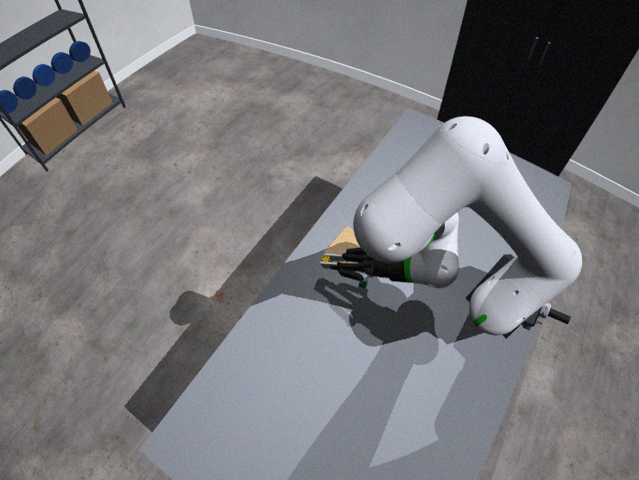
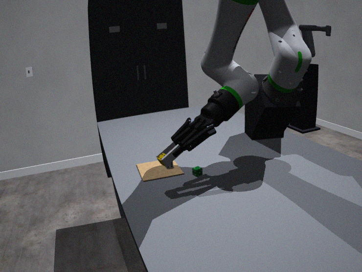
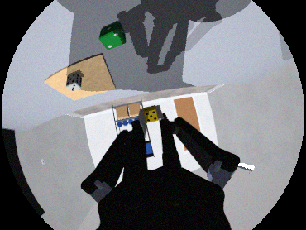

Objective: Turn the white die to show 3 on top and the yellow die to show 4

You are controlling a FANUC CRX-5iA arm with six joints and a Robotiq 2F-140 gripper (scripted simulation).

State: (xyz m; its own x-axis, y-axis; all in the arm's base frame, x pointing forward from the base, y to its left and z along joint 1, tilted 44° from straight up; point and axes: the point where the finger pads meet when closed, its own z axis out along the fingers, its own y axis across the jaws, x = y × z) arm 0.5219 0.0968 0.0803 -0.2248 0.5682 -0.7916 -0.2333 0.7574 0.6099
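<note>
My hand is 100 mm past the green die, 100 mm above it and 40 mm to the left of it. Round my hand: white die: 130 mm to the right, 90 mm below, 30 mm behind; tan mat: 130 mm to the right, 110 mm below, 10 mm ahead; yellow die: 20 mm ahead, 10 mm below.
</note>
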